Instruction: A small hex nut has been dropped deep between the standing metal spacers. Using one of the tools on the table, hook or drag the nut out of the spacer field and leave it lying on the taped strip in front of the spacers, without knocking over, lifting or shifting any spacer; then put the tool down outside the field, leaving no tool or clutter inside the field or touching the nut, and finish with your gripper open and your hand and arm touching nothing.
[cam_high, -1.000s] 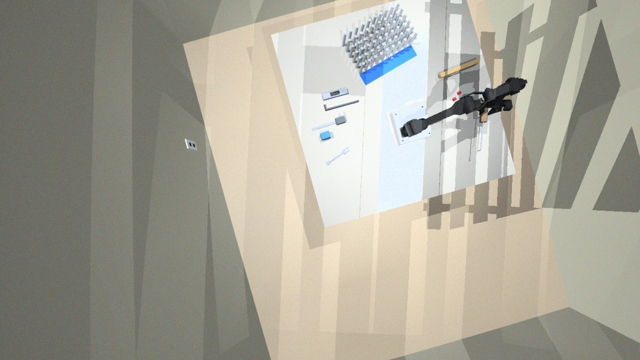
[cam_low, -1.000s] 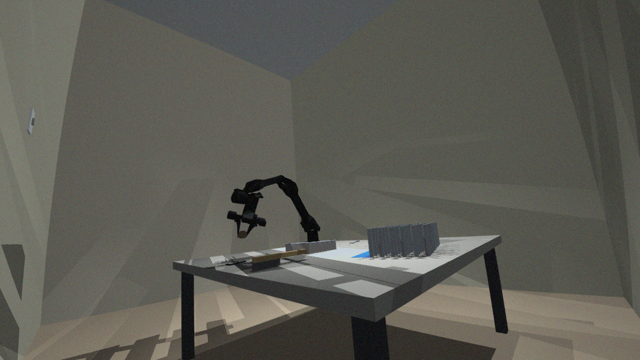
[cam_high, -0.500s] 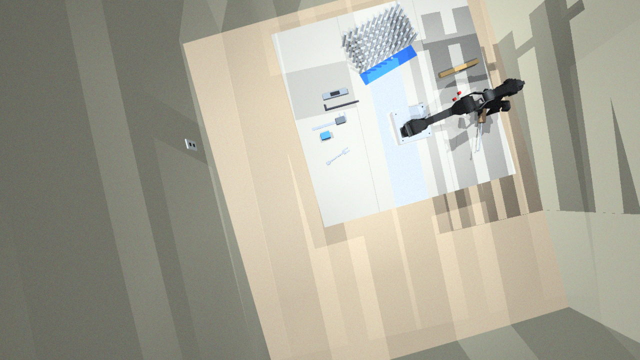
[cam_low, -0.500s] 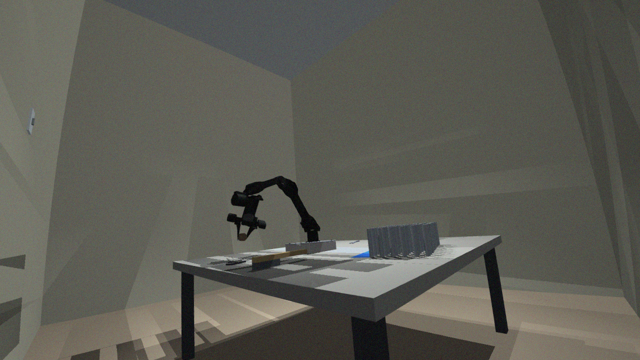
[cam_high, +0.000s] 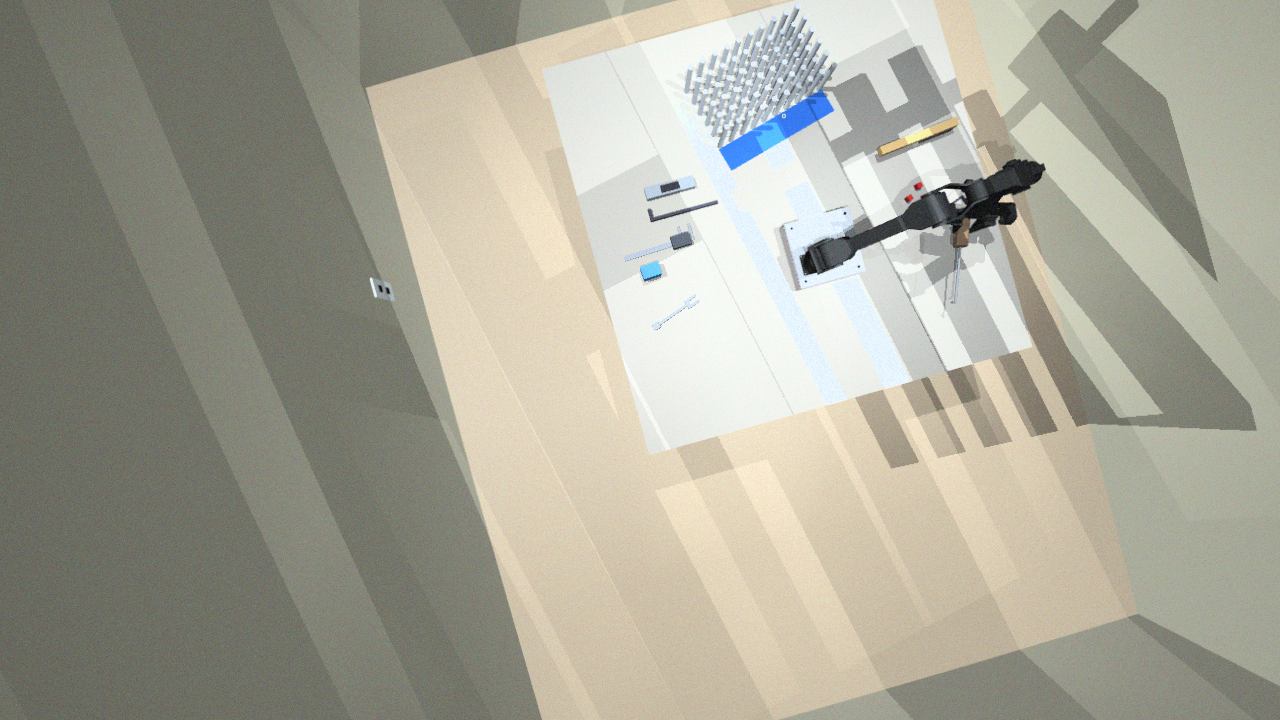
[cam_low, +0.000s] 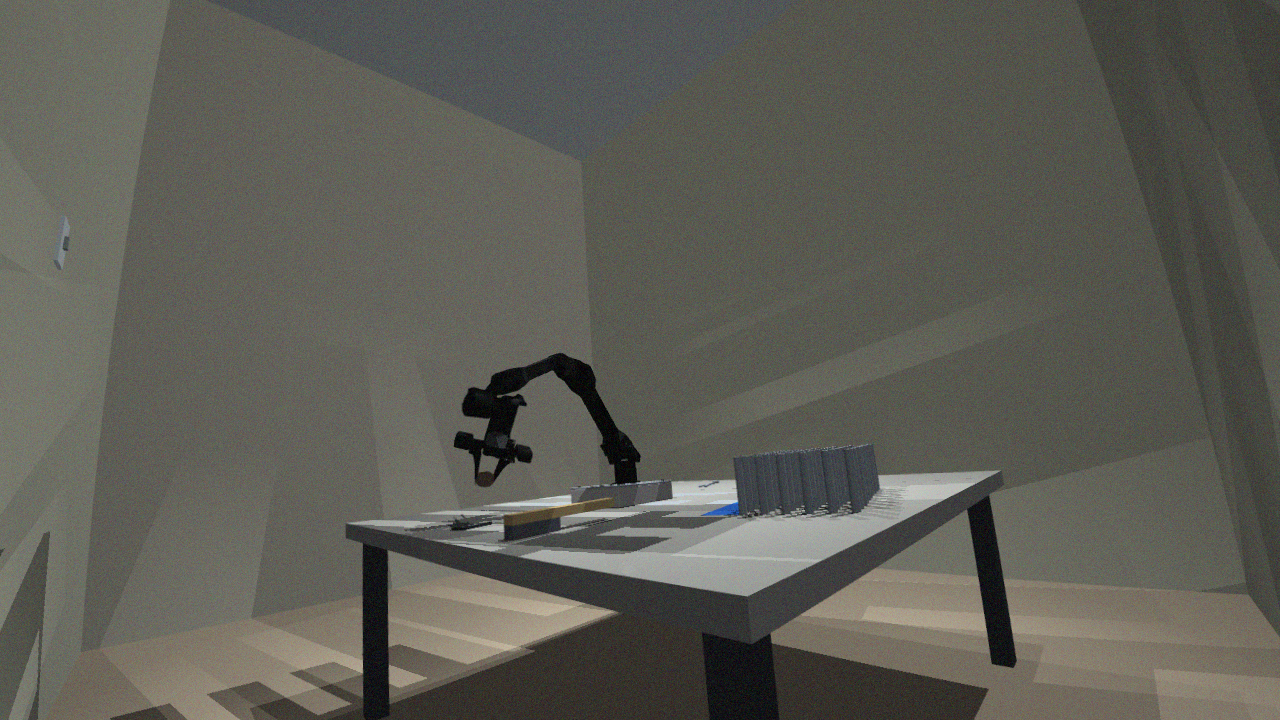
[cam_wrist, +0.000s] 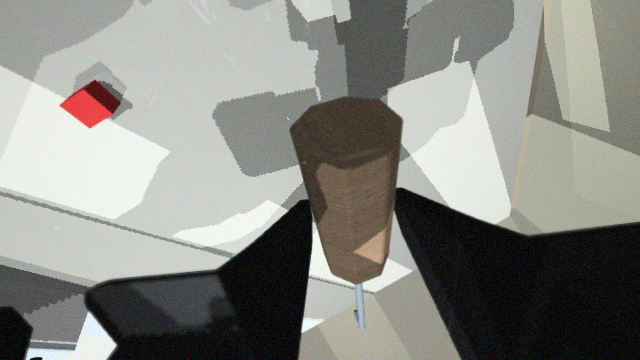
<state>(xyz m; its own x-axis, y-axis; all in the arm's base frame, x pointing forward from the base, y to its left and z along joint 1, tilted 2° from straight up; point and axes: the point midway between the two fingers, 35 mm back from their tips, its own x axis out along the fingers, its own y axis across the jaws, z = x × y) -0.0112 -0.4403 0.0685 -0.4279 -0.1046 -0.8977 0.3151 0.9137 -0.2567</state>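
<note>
My gripper tip is 100 mm past the wooden-handled pick and 40 mm to the right of it. From my gripper tip the other things lie so: grey bar 800 mm to the left, 380 mm ahead, 80 mm below; then blue taped strip 480 mm ahead, 420 mm to the left, 100 mm below; then blue block 930 mm to the left, 140 mm ahead, 80 mm below.
</note>
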